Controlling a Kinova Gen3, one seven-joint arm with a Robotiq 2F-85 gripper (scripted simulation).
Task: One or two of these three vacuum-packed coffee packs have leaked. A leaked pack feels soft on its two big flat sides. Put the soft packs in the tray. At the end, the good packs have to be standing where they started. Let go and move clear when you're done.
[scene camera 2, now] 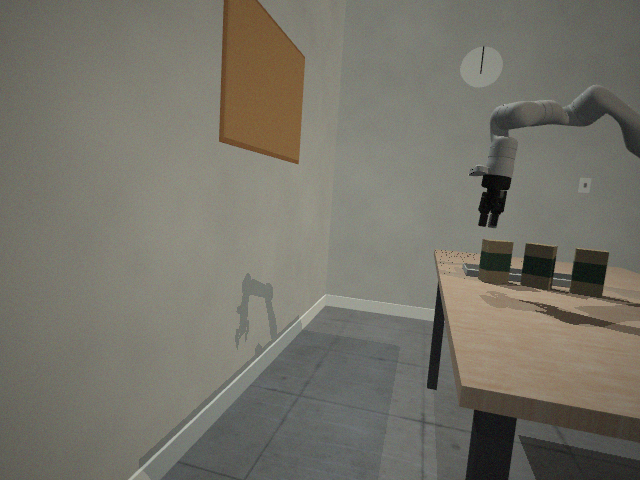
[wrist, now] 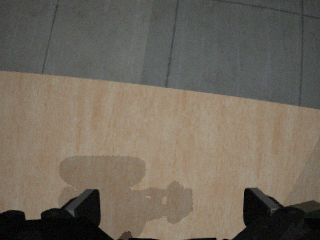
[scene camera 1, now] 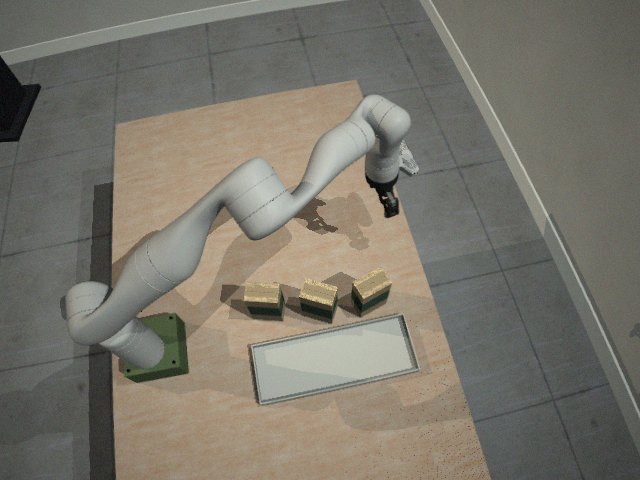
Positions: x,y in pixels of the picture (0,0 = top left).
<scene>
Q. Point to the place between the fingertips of my gripper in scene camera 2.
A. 486,227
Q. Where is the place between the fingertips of my gripper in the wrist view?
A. At 171,205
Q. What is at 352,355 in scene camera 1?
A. A shallow grey tray.
</scene>
